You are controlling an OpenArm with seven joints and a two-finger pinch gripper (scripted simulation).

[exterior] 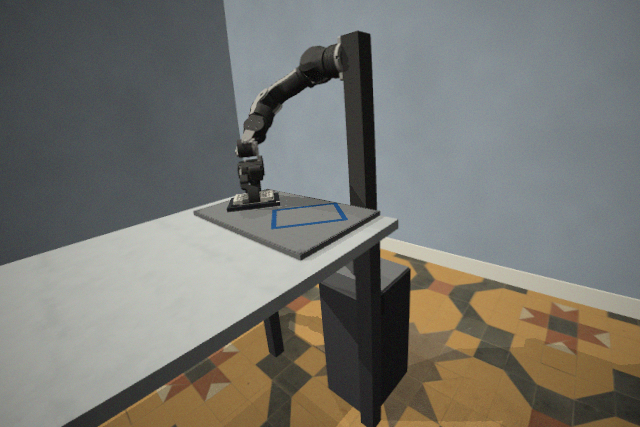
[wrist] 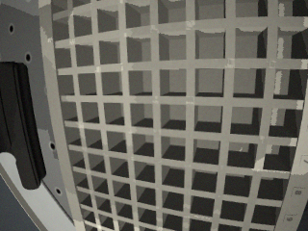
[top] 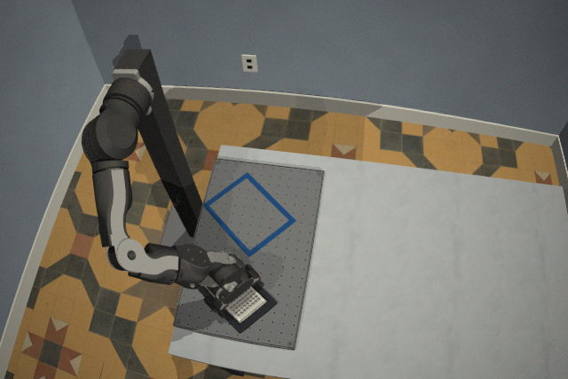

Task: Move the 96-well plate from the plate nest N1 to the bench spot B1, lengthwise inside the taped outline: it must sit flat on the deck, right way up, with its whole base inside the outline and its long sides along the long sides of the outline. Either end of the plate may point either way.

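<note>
My gripper is now right at the white 96-well plate. The rest, counted from my hand: black plate nest 1 cm below.
</note>
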